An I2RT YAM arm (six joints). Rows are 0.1 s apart.
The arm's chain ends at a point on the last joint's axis. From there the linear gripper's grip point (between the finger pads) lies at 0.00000 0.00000 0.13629 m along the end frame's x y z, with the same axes.
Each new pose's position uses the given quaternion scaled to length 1; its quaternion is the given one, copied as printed.
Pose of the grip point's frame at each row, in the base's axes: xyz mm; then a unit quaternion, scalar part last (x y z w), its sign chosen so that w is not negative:
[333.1 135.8 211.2 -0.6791 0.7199 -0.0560 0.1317]
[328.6 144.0 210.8 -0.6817 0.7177 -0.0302 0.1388]
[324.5 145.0 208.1 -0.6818 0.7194 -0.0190 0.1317]
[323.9 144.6 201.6 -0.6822 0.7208 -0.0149 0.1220]
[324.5 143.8 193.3 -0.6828 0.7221 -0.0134 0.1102]
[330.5 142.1 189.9 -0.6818 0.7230 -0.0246 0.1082]
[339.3 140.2 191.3 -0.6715 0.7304 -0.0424 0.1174]
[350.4 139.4 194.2 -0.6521 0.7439 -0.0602 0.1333]
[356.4 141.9 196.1 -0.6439 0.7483 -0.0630 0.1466]
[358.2 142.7 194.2 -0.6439 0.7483 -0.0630 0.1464]
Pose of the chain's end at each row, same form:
[296.9 122.4 341.9 -0.6791 0.7199 -0.0560 0.1317]
[295.8 124.1 341.6 -0.6817 0.7177 -0.0302 0.1388]
[295.1 124.3 339.6 -0.6818 0.7194 -0.0190 0.1317]
[297.2 124.8 333.8 -0.6822 0.7208 -0.0149 0.1220]
[300.3 125.9 326.2 -0.6828 0.7221 -0.0134 0.1102]
[304.6 126.8 322.8 -0.6818 0.7230 -0.0246 0.1082]
[308.2 127.2 323.3 -0.6715 0.7304 -0.0424 0.1174]
[312.7 127.9 324.7 -0.6521 0.7439 -0.0602 0.1333]
[315.4 129.0 325.5 -0.6439 0.7483 -0.0630 0.1466]
[317.3 129.9 323.6 -0.6439 0.7483 -0.0630 0.1464]

